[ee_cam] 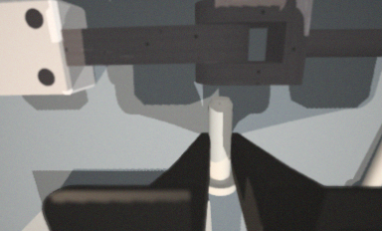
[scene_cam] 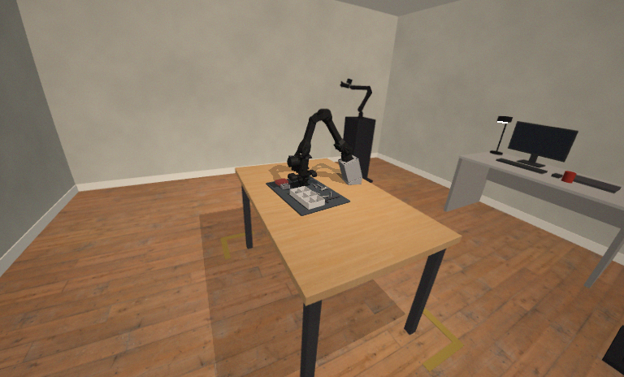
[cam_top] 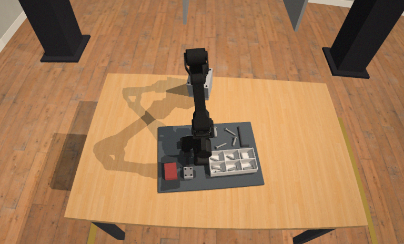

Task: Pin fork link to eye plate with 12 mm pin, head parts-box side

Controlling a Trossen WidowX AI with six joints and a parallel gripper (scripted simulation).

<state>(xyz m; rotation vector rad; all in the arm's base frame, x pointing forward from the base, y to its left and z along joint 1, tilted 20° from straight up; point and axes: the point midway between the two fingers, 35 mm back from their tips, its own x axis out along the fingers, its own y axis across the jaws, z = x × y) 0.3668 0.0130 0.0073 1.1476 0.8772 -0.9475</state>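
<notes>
Now: hand 30 mm above the pale pin. Also, from my hand: dark eye plate bar 50 mm to the right, 30 mm below, 20 mm ahead; then light grey block 100 mm ahead, 40 mm to the right, 20 mm below; then red block 120 mm to the right, 90 mm ahead, 30 mm below.
</notes>
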